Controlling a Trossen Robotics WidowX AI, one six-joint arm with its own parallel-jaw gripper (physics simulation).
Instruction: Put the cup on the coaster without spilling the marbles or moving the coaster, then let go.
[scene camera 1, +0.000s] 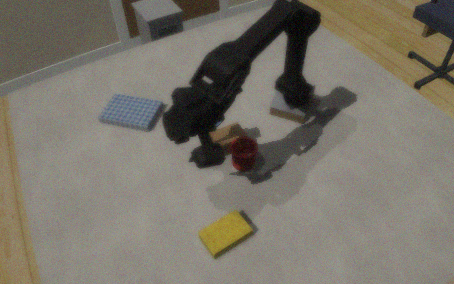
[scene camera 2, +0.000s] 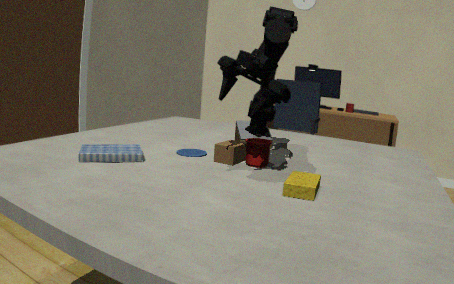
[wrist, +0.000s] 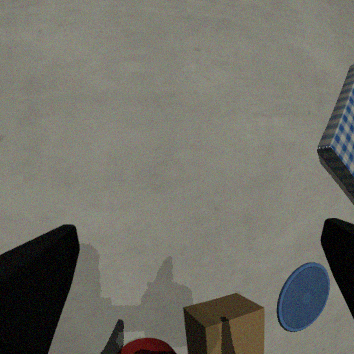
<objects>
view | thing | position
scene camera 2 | my gripper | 234, 108
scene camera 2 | brown wooden block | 230, 152
</objects>
